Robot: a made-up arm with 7 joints.
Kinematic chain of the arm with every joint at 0, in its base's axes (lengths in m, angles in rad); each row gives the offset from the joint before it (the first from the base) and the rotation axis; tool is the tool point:
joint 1: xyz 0 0 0.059 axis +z
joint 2: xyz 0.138 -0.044 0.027 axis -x
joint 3: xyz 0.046 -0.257 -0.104 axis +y
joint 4: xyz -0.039 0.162 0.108 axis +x
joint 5: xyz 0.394 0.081 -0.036 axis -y
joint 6: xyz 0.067 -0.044 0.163 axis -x
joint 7: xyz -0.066 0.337 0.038 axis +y
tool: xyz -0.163 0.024 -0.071
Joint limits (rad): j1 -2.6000..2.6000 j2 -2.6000..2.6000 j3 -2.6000..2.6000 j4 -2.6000..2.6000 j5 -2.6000..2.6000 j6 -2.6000..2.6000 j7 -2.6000..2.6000
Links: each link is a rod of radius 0.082 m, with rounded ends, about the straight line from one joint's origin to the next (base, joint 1, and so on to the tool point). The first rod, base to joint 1, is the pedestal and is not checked.
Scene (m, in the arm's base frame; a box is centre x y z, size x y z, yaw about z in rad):
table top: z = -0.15
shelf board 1: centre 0.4 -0.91 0 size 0.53 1.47 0.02 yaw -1.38
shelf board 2: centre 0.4 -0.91 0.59 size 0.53 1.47 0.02 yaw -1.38
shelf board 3: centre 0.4 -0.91 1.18 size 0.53 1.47 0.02 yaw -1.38
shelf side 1: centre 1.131 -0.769 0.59 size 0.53 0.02 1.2 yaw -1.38
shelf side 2: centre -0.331 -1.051 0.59 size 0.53 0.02 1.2 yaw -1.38
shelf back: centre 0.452 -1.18 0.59 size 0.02 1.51 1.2 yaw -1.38
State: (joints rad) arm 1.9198 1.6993 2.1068 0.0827 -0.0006 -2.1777 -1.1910
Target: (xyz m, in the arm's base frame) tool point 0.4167 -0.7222 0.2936
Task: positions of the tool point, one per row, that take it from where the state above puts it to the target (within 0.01 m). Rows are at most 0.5 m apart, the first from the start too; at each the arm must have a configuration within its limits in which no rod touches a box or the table.
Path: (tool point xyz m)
1: 0.8169 0.4165 0.3995
2: 0.9114 -0.0292 0.3886
3: 0.7594 -0.4543 0.3473
4: 0.4167 -0.7222 0.2936

